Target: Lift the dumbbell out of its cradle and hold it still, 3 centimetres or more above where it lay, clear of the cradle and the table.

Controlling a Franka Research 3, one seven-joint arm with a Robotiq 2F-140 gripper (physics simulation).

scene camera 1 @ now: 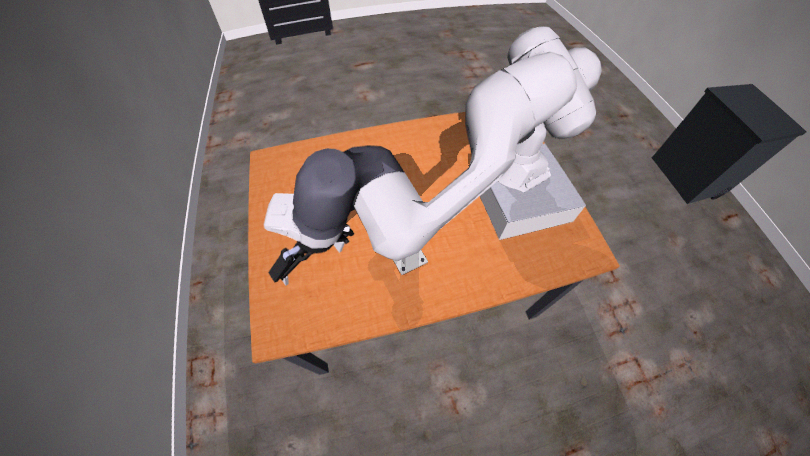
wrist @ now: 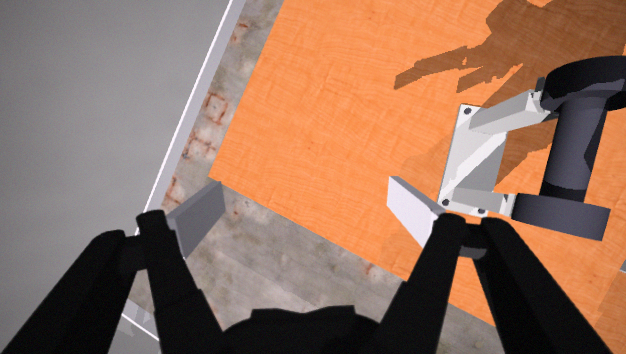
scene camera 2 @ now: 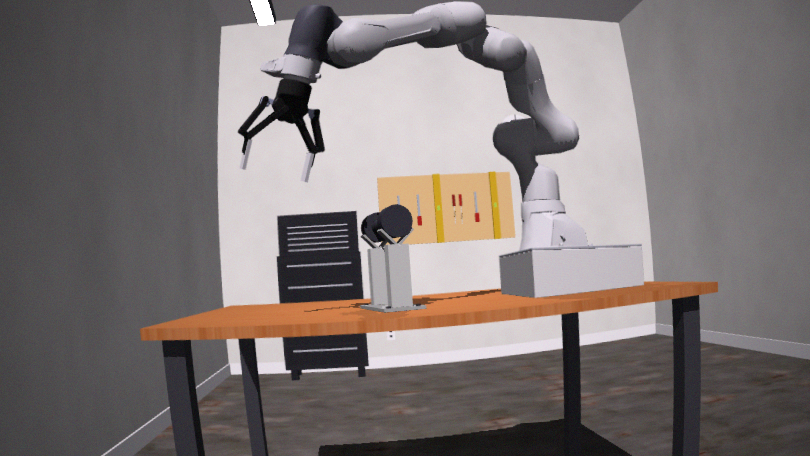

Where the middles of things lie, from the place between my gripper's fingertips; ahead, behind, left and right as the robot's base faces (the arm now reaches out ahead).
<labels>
Right now the dark dumbbell (scene camera 2: 396,220) is 270 mm behind my hand, 130 mm to the right of it and 110 mm below it. Round my hand: grey cradle (scene camera 2: 389,268) 270 mm behind, 220 mm below, 130 mm to the right.
</labels>
